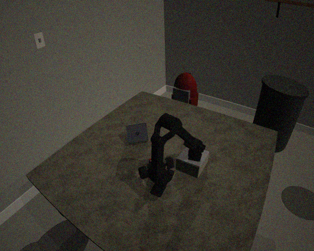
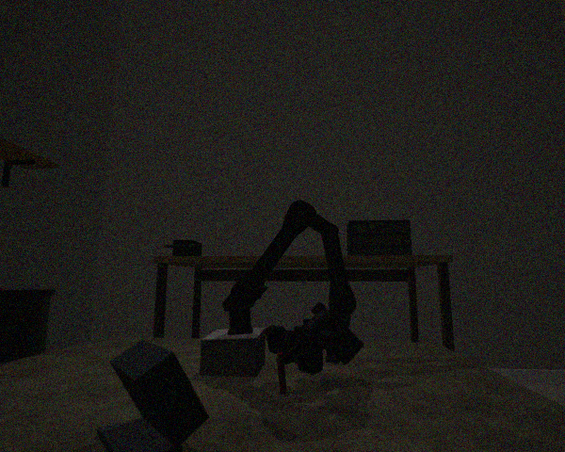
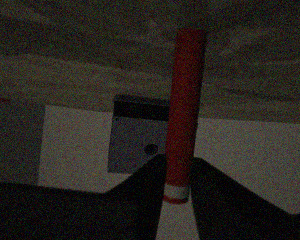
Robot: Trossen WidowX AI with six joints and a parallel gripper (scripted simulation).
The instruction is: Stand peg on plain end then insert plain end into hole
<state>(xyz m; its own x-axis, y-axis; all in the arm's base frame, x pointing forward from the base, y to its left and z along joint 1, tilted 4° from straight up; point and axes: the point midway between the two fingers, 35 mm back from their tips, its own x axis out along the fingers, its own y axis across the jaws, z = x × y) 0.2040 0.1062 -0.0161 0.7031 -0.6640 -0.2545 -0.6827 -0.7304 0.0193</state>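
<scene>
My gripper tip is now 10 mm above the red peg. From my gripper tip the other things lie so: dark sloped panel (200 mm to the right, 180 mm ahead, 10 mm above).
</scene>
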